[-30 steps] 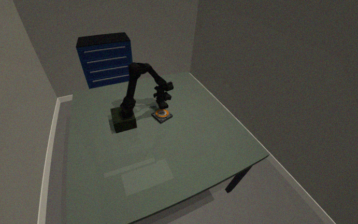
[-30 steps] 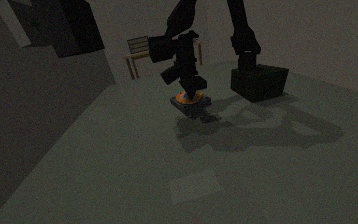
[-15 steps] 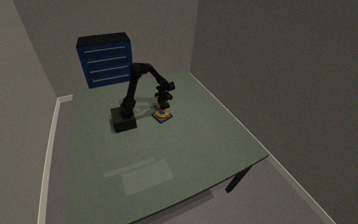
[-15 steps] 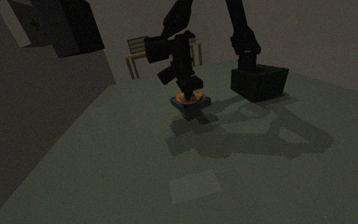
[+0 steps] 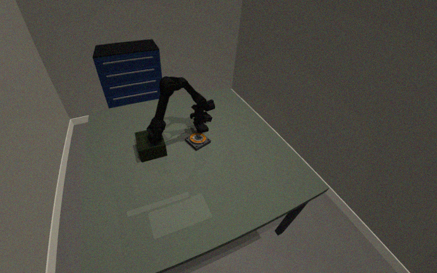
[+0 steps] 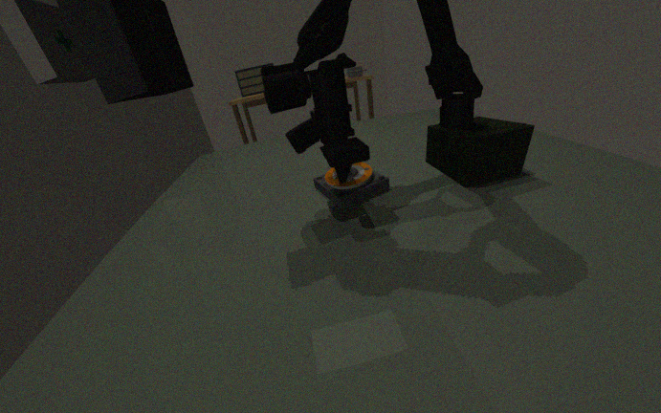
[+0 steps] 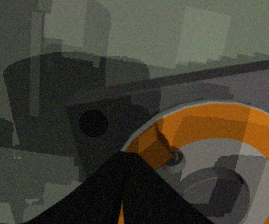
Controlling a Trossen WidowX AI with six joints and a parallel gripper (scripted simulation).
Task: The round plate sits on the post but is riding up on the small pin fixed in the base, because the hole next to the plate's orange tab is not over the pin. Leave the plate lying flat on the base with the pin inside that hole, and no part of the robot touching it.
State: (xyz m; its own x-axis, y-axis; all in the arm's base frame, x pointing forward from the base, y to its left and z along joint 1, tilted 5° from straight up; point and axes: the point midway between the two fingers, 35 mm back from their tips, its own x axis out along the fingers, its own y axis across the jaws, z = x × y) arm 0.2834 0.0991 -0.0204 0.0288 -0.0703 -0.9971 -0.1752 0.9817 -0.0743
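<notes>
My gripper tip is now 3 cm to the left of the round plate.
</notes>
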